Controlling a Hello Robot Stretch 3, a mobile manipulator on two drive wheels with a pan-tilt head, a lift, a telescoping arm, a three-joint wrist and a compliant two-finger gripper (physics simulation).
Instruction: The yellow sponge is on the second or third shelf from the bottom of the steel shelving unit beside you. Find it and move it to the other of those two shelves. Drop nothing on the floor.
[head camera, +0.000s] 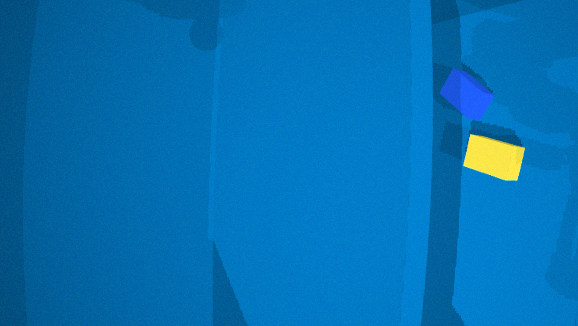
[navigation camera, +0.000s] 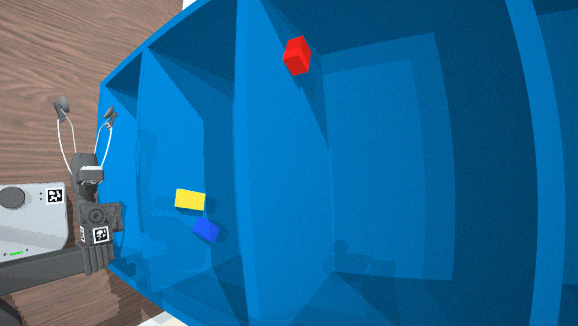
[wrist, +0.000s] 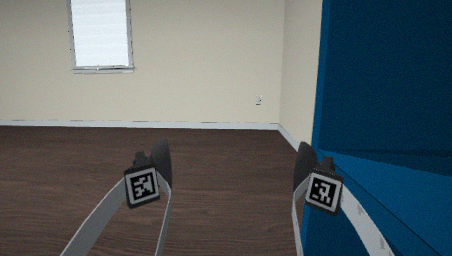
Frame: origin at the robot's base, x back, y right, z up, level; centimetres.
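Where they show: gripper, between the fingertips: (navigation camera: 88, 101) (wrist: 232, 158); robot's base, origin of its link: (navigation camera: 12, 196).
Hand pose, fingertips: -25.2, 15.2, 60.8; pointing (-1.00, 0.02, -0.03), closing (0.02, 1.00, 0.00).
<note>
Things, the pixels of their centre, and the offset from my fingertips, as dx, dy, dz. Level surfaces: height alone.
- yellow sponge, middle of its body: (head camera: 493, 157) (navigation camera: 190, 200) +28.5, +35.8, -5.1
- blue block, middle of its body: (head camera: 466, 94) (navigation camera: 206, 229) +41.1, +42.3, -5.1
- red block, middle of its body: (navigation camera: 297, 55) -11.6, +36.7, +40.6
- wooden floor, height of its surface: dz -60.7
The yellow sponge (head camera: 494, 157) (navigation camera: 190, 200) lies in the blue shelving unit (head camera: 420, 150) (navigation camera: 241, 150) (wrist: 317, 100), on what appears to be the second shelf from the bottom. It sits close beside a blue block and touches no finger. My gripper (navigation camera: 86, 111) (wrist: 232, 158) is open with nothing between its fingers. It is outside the unit, at its front edge, with the fingers pointing along the front rather than into the shelves. The gripper does not show in the head camera view.
The blue block (head camera: 467, 95) (navigation camera: 206, 230) is on the sponge's shelf. A red block (navigation camera: 297, 56) is on the shelf above, near one side wall. In the wrist view, the unit's edge is close to the right finger; wooden floor (wrist: 225, 215) and a wall with a window (wrist: 100, 35) lie beyond.
</note>
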